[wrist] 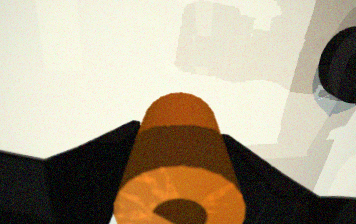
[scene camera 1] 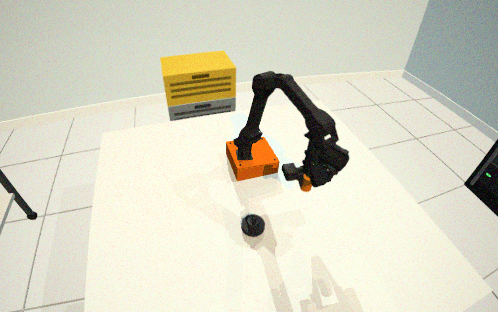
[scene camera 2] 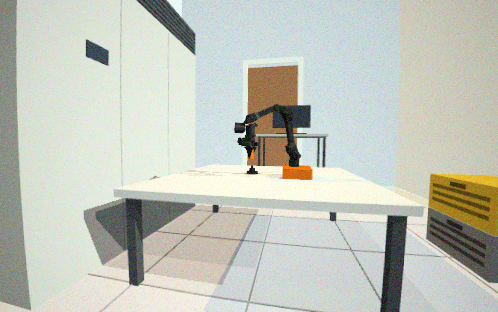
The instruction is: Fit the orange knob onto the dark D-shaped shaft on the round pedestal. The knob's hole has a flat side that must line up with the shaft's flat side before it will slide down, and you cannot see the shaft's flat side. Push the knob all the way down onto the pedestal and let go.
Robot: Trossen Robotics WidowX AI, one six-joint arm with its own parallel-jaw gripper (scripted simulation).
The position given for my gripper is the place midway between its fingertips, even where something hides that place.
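There's an orange knob (wrist: 179, 161), and I'm carrying it in my gripper (scene camera 1: 305, 186).
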